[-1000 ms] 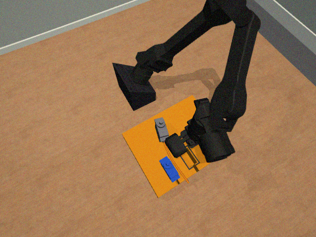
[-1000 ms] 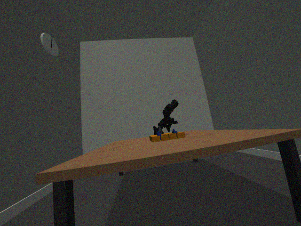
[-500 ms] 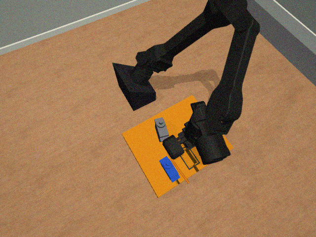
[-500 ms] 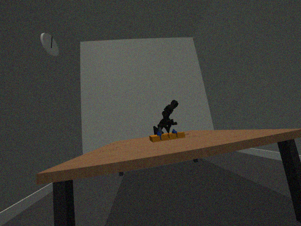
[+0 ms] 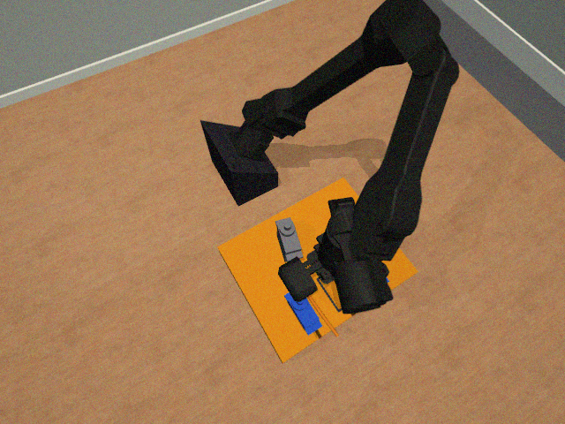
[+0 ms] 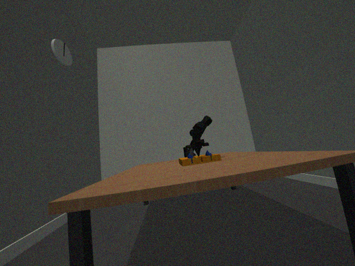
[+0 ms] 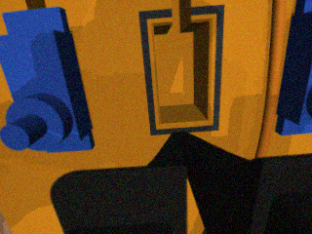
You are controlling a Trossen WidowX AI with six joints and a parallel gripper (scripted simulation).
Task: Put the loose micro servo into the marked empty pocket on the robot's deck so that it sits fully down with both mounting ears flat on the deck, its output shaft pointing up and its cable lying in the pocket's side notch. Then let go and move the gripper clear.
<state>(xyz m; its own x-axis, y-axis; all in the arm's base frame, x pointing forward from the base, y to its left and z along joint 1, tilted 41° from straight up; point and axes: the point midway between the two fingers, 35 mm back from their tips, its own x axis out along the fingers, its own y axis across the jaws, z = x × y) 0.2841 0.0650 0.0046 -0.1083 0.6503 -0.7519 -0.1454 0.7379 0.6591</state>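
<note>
The orange deck is 7 cm behind my gripper tip, 3 cm below it and 1 cm to the right of it.
</note>
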